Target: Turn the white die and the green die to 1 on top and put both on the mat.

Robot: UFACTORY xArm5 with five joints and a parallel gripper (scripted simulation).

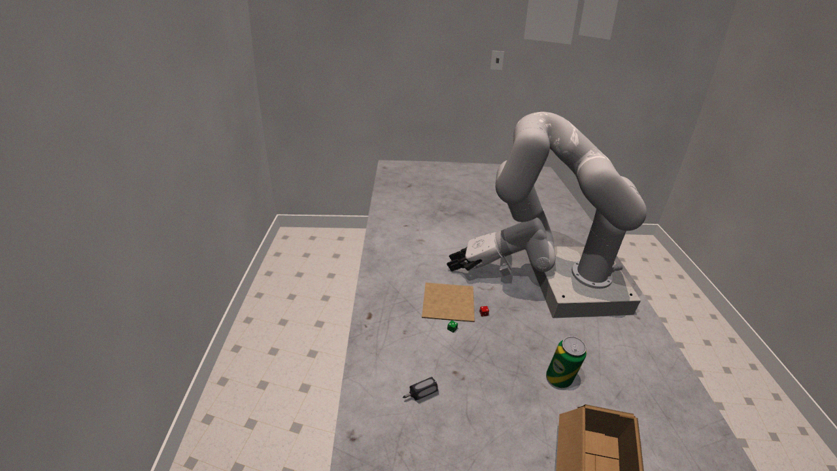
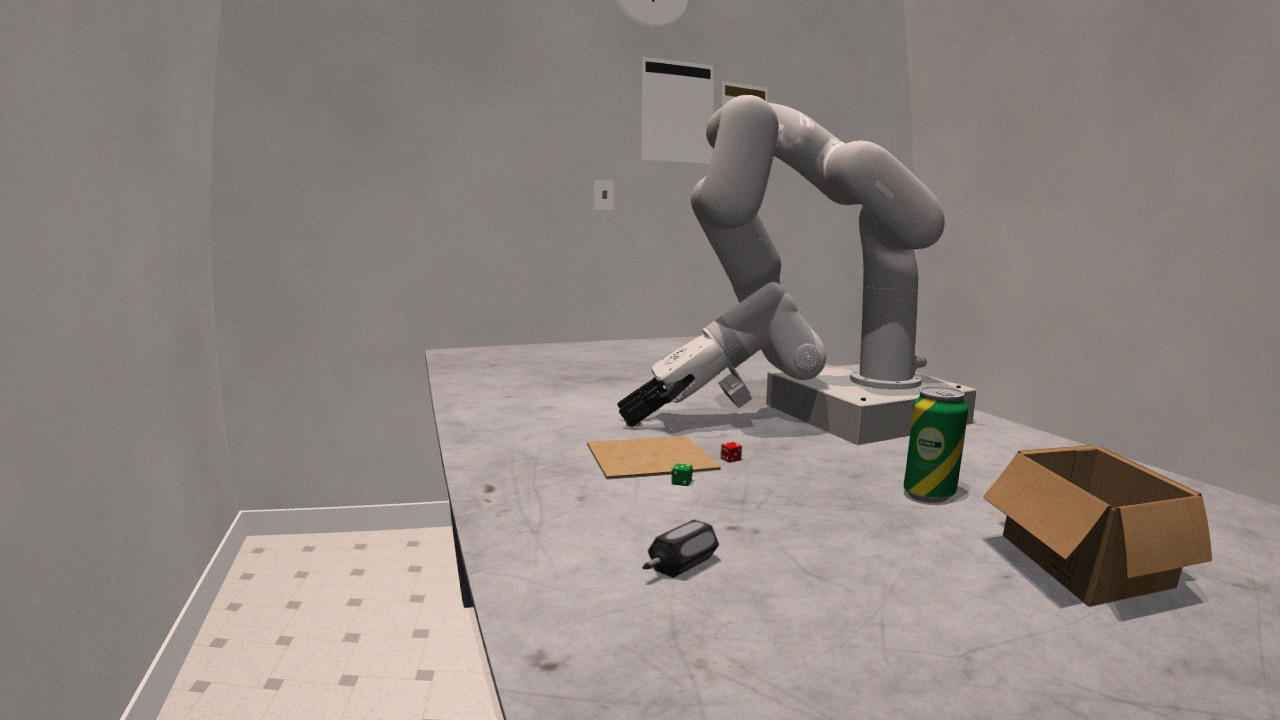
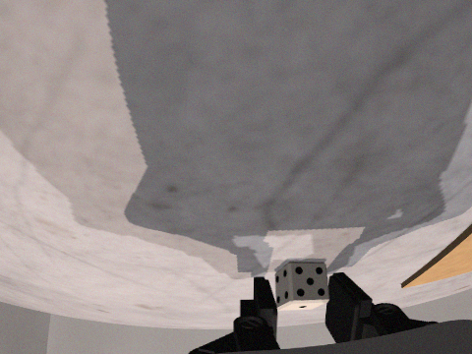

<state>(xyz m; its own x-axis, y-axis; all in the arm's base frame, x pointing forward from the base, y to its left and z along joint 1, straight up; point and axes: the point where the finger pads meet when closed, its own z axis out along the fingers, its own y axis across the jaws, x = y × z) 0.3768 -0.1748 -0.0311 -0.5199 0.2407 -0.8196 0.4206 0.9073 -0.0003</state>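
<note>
My gripper is now 20 mm above the white die. Also, from my hand: tan mat 140 mm to the left, 60 mm ahead, 20 mm below; then green die 240 mm to the left, 80 mm ahead, 20 mm below; then red die 210 mm to the left, 20 mm below, 20 mm behind.
</note>
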